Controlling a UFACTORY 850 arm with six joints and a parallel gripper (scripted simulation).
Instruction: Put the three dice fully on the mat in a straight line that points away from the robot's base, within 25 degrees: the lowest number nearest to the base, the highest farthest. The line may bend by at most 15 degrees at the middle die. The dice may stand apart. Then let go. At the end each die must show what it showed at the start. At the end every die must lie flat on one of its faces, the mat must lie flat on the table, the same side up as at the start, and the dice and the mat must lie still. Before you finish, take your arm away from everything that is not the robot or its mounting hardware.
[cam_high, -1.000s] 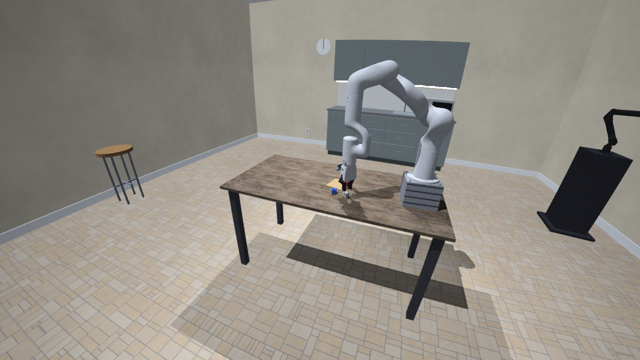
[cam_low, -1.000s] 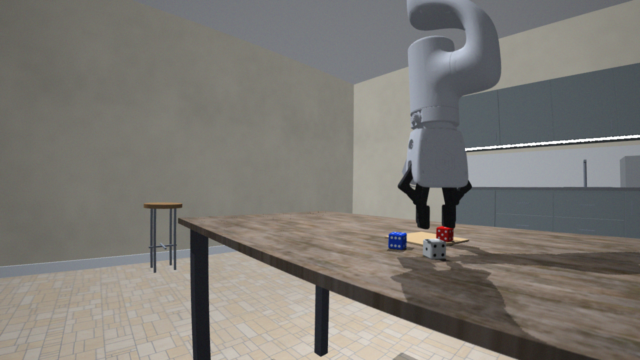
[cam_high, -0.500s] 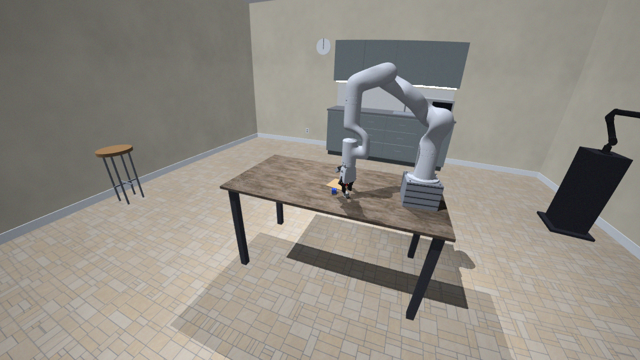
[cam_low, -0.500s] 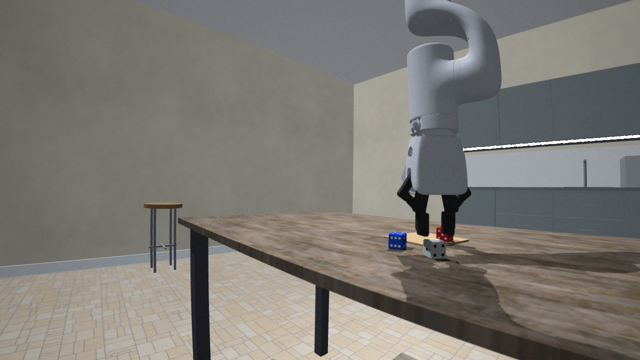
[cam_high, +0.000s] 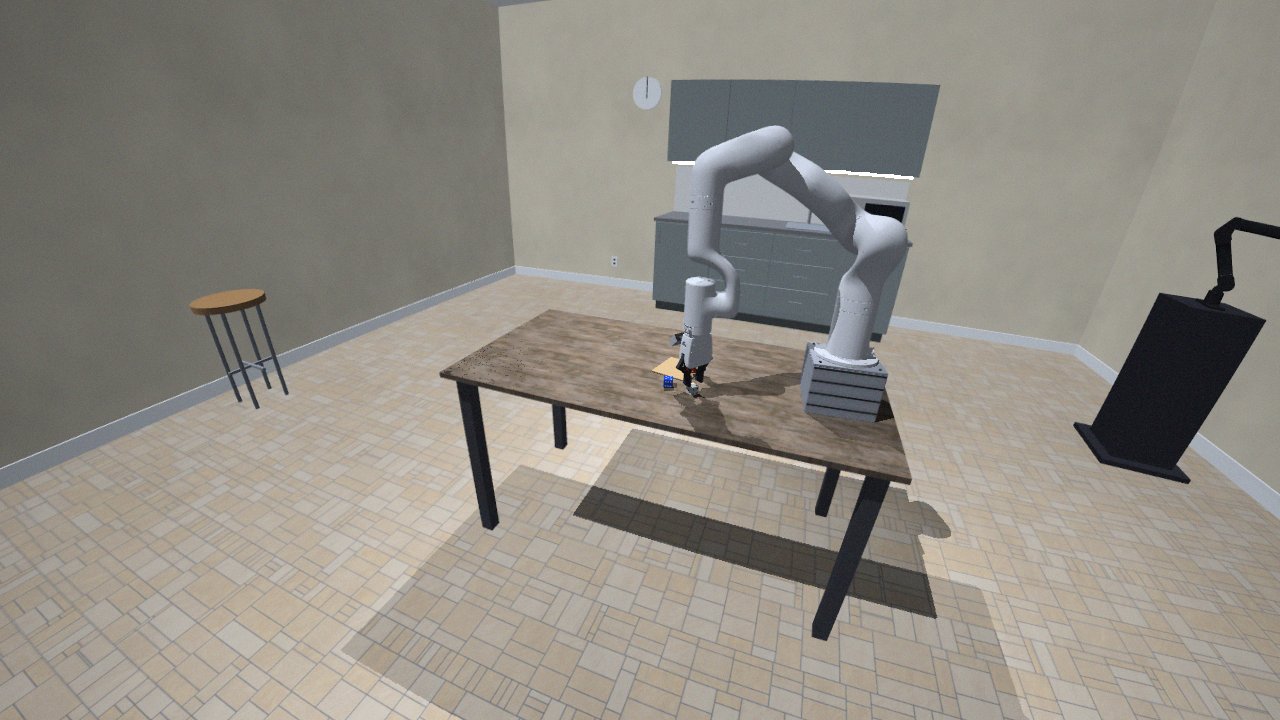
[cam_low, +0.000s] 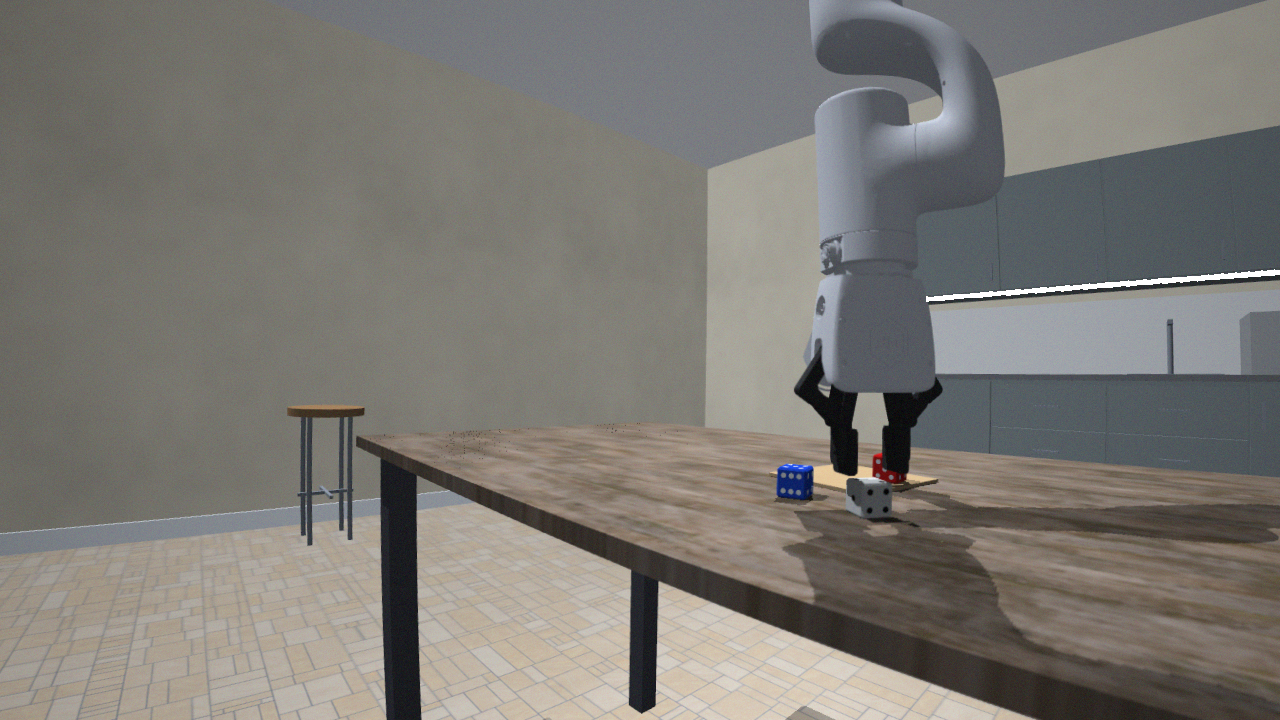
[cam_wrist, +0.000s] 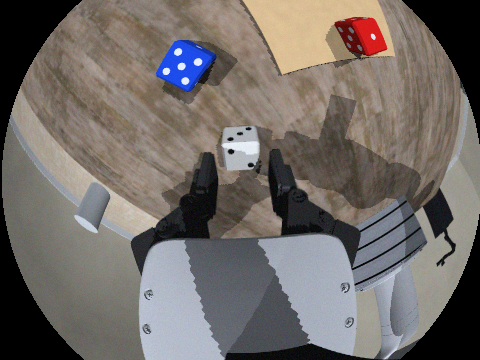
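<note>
Right now the white die is 4 cm below my hand. The rest, counted from my hand: red die 6 cm ahead, 14 cm to the right, 4 cm below; tan mat 10 cm ahead, 14 cm to the right, 5 cm below; blue die 9 cm ahead, 1 cm to the right, 4 cm below.
</note>
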